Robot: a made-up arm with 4 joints.
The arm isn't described. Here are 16 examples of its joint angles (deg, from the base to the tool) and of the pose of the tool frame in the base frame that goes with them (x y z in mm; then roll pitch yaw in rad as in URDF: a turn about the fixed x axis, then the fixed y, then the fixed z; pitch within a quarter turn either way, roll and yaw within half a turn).
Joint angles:
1: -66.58 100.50 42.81 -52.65
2: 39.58 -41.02 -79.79 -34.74
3: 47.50 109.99 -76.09 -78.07
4: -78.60 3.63 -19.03 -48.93
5: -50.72 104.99 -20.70 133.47
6: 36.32 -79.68 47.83 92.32
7: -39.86 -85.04 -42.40 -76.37
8: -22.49 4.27 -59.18 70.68
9: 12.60 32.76 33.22 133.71
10: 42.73 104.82 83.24 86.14
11: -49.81 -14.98 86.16 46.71
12: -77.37 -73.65 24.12 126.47
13: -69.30 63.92 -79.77 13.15
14: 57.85 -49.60 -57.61 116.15
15: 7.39 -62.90 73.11 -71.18
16: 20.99 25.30 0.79 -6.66
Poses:
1: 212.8 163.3 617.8 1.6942 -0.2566 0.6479
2: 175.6 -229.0 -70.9 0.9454 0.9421 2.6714
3: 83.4 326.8 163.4 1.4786 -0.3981 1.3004
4: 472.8 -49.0 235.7 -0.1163 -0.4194 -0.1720
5: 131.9 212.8 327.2 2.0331 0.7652 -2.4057
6: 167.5 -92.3 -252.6 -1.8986 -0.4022 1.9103
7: 215.7 -364.1 225.8 -1.6892 0.0305 -1.2982
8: 250.9 -112.4 -17.8 -1.3007 -1.2980 2.1090
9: 231.2 353.9 61.0 2.1121 -1.2647 -2.9431
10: 522.2 261.7 41.5 -0.9981 0.3032 -1.6144
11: 632.1 -22.4 314.8 1.1498 -0.6384 -2.7373
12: 397.6 -321.2 225.7 2.9150 0.5814 1.4231
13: 413.3 35.1 205.9 -1.6934 -0.8555 2.5978
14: 131.3 -253.2 16.8 1.0177 -1.0269 0.6880
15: 492.8 -121.3 -193.6 -0.3296 0.2291 -1.1981
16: 154.4 242.4 -26.1 0.4889 0.5196 0.1303
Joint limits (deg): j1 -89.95..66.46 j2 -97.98..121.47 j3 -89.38..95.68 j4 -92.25..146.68
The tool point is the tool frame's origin. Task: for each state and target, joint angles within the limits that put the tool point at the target. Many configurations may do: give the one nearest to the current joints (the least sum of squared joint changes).
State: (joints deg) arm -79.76 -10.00 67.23 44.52
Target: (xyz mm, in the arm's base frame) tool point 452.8 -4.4 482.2
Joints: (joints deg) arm -89.95 -3.21 44.53 37.92
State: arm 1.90 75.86 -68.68 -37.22
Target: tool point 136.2 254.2 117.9
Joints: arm 23.11 86.90 -55.48 -20.42
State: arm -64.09 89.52 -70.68 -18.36
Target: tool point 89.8 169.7 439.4
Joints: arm -75.63 121.27 -28.24 -32.41
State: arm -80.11 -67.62 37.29 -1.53
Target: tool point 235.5 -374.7 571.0
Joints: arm -89.95 -97.63 77.12 2.84
